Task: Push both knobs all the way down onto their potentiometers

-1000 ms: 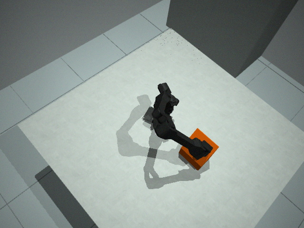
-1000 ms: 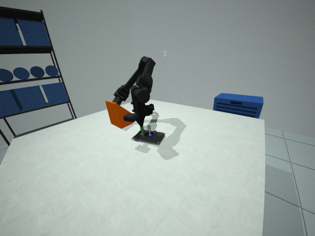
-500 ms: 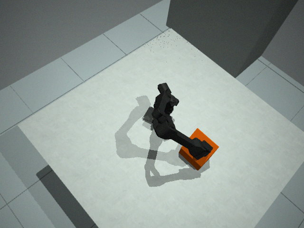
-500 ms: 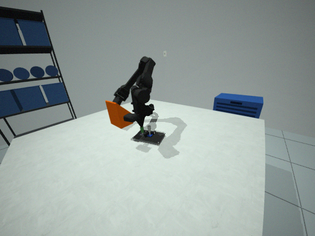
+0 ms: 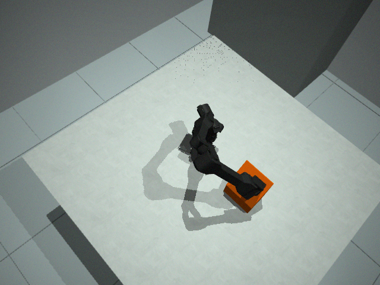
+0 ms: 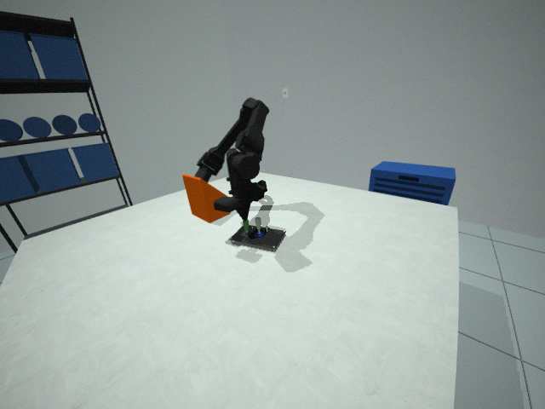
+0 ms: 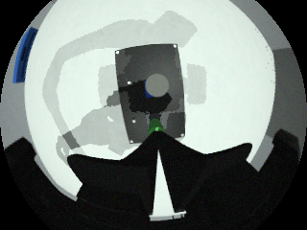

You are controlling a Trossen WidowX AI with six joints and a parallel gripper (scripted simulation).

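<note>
Now: the white knob 50 mm ahead of my gripper tip and 10 mm to the left of it. Also, from my gripper tip: green knob 20 mm below.
</note>
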